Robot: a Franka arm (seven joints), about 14 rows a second.
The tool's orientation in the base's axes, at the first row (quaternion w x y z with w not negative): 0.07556, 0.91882, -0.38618, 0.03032
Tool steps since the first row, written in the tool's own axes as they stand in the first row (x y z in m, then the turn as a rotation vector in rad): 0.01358, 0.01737, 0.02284, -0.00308, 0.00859, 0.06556; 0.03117, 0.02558, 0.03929, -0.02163, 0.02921, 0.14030; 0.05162, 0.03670, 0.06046, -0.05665, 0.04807, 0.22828; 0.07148, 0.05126, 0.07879, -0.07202, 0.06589, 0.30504; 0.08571, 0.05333, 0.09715, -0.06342, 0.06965, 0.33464; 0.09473, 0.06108, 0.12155, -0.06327, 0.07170, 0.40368; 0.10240, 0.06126, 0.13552, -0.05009, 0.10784, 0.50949
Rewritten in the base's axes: -0.00296, -0.02527, -0.01898, -0.00846, -0.01440, -0.06405; 0.00344, -0.04601, -0.03226, -0.03637, -0.02768, -0.13754; 0.00976, -0.07154, -0.04953, -0.07459, -0.03028, -0.22617; 0.01321, -0.09857, -0.06367, -0.09827, -0.04420, -0.30161; 0.02164, -0.11301, -0.07993, -0.09502, -0.05767, -0.32940; 0.02235, -0.12868, -0.10208, -0.09656, -0.07039, -0.39727; 0.02756, -0.13648, -0.11497, -0.11343, -0.12180, -0.49600
